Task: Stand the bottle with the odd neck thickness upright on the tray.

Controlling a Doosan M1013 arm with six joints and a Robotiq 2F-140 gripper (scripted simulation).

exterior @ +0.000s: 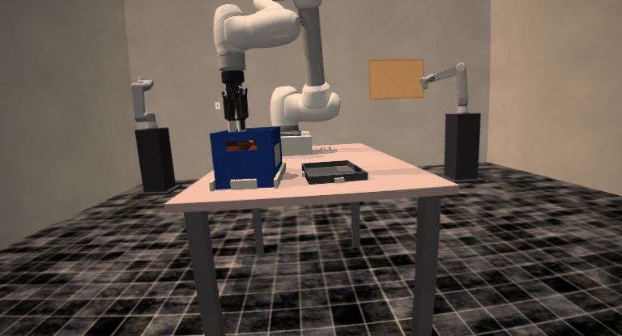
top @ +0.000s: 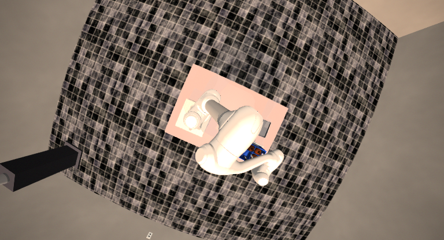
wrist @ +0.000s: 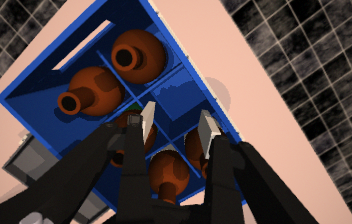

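Right now my hand is 9 cm above the blue crate and 4 cm to the right of it. The rest, counted from my hand: dark tray: 32 cm to the left, 16 cm below, 1 cm behind; bottle: 9 cm to the left, 9 cm below, 9 cm behind.
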